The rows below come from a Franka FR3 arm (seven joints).
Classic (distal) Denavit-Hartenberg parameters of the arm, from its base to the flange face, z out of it. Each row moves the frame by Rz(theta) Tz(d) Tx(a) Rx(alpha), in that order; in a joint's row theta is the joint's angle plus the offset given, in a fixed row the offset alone. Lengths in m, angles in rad.
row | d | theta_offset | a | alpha
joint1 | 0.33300 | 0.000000 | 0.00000 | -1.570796
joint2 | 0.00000 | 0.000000 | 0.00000 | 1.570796
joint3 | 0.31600 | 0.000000 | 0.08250 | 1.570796
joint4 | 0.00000 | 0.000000 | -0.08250 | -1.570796
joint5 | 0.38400 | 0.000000 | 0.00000 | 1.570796
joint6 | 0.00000 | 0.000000 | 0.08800 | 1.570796
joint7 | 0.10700 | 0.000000 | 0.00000 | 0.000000
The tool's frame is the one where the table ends.
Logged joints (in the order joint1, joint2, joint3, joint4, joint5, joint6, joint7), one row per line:
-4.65 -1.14 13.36 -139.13 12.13 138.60 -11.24
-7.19 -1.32 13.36 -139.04 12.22 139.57 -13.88
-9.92 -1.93 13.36 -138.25 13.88 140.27 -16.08
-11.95 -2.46 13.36 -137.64 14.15 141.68 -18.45
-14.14 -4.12 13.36 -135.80 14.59 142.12 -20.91
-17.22 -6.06 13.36 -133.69 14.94 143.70 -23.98
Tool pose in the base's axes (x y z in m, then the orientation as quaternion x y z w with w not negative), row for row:
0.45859 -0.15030 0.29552 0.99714 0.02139 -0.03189 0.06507
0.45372 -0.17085 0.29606 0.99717 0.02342 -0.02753 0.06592
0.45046 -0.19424 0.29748 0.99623 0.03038 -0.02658 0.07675
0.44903 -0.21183 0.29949 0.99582 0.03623 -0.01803 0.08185
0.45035 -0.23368 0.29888 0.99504 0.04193 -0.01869 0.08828
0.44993 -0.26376 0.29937 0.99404 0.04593 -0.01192 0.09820
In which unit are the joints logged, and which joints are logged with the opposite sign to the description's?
The joints are logged in degrees. Opposite sign: joint2, joint3, joint5.
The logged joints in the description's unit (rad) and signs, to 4 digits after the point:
-0.0812 0.0199 -0.2332 -2.4283 -0.2117 2.4190 -0.1962
-0.1255 0.0230 -0.2332 -2.4267 -0.2133 2.4360 -0.2423
-0.1731 0.0337 -0.2332 -2.4129 -0.2423 2.4482 -0.2806
-0.2086 0.0429 -0.2332 -2.4023 -0.2470 2.4728 -0.3220
-0.2468 0.0719 -0.2332 -2.3702 -0.2546 2.4805 -0.3649
-0.3005 0.1058 -0.2332 -2.3333 -0.2608 2.5080 -0.4185

